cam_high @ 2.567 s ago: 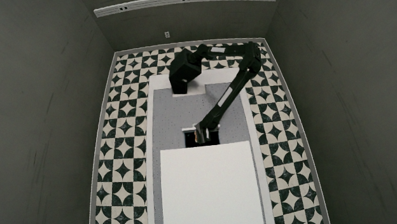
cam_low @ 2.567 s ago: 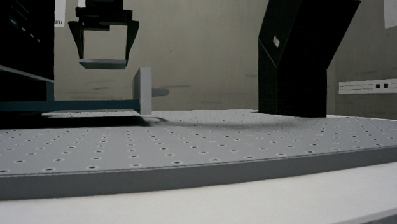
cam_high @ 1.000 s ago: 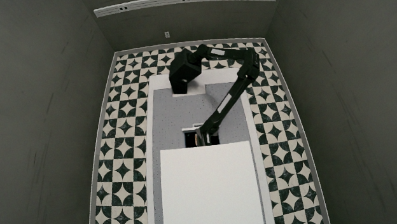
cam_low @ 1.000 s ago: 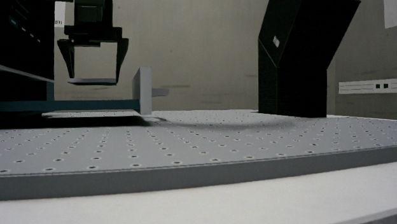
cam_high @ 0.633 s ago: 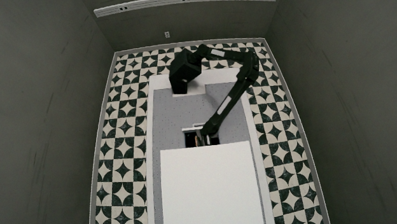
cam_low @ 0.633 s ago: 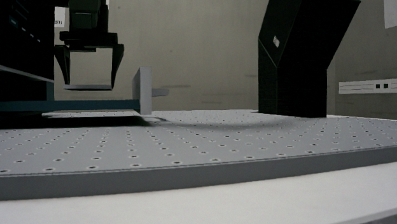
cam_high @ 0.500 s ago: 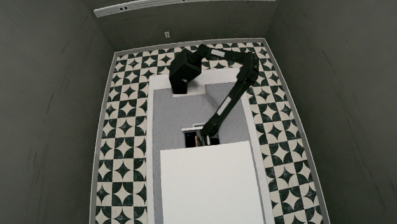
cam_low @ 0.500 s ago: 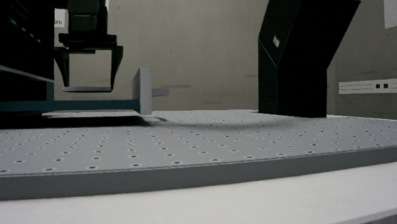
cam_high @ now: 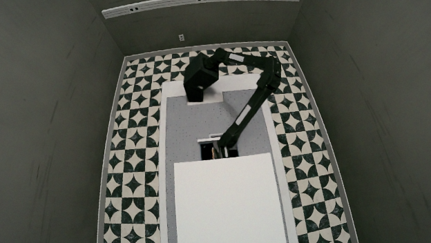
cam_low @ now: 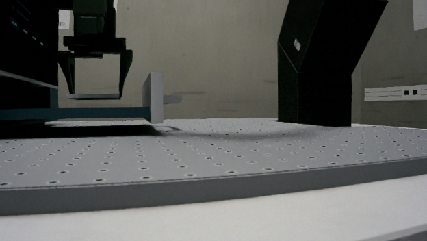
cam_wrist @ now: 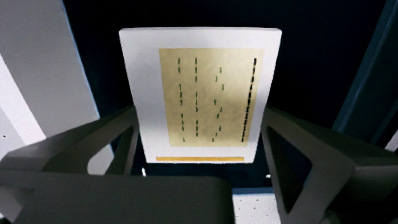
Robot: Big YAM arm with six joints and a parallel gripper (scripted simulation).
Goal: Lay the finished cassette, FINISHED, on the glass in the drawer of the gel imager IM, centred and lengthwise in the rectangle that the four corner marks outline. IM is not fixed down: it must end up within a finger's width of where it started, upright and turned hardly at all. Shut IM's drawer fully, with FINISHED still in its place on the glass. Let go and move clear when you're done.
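Now: hand 1 cm above the cassette FINISHED. From my hand the other things lie so: drawer (2 cm ahead, 2 cm below).
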